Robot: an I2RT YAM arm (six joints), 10 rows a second.
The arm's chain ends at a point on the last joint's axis. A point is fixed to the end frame.
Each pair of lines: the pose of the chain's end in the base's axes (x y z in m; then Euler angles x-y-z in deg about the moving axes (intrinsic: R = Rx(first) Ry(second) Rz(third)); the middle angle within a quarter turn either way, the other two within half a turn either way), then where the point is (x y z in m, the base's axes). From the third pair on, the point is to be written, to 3 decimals.
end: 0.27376 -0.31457 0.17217 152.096 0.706 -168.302
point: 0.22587 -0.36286 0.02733
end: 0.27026 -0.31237 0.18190 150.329 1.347 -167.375
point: 0.22447 -0.36466 0.03777
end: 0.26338 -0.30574 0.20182 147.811 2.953 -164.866
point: 0.223 -0.363 0.058
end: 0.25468 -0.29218 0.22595 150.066 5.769 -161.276
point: 0.224 -0.342 0.077
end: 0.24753 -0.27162 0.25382 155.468 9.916 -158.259
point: 0.229 -0.306 0.099
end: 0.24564 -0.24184 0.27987 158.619 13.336 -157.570
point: 0.237 -0.267 0.122
